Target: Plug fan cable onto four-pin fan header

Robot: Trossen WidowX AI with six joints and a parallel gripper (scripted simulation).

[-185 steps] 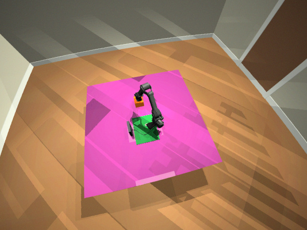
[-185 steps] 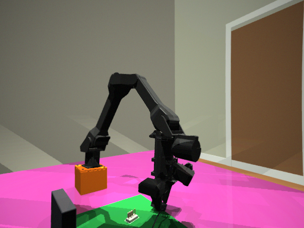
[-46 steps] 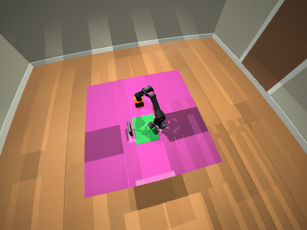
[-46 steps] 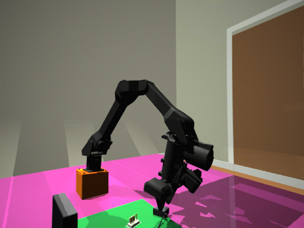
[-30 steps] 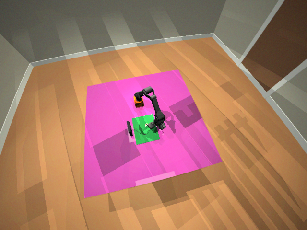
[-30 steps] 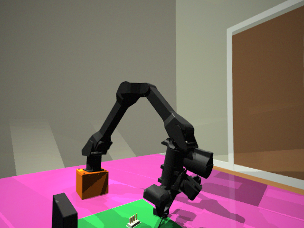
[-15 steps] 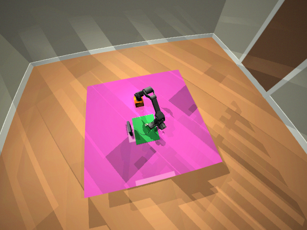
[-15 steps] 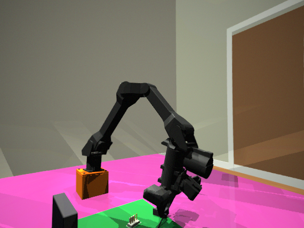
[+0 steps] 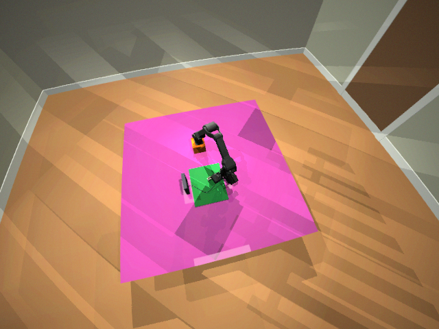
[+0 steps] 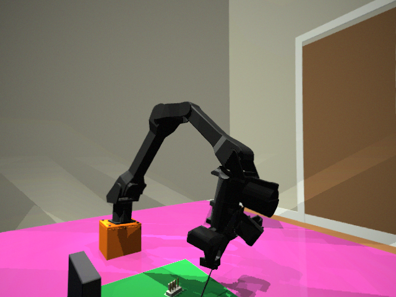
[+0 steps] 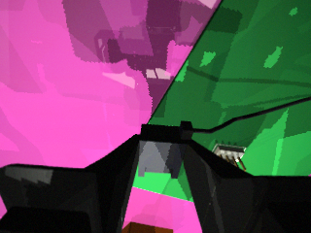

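Now: gripper tip 3 cm past the four-pin header, 9 cm to the left of it and 4 cm above it. Round my gripper tip: fan plug: 1 cm behind; green board: 1 cm ahead, 12 cm to the right, 5 cm below; dark fan: 3 cm behind, 26 cm to the right, 2 cm above.
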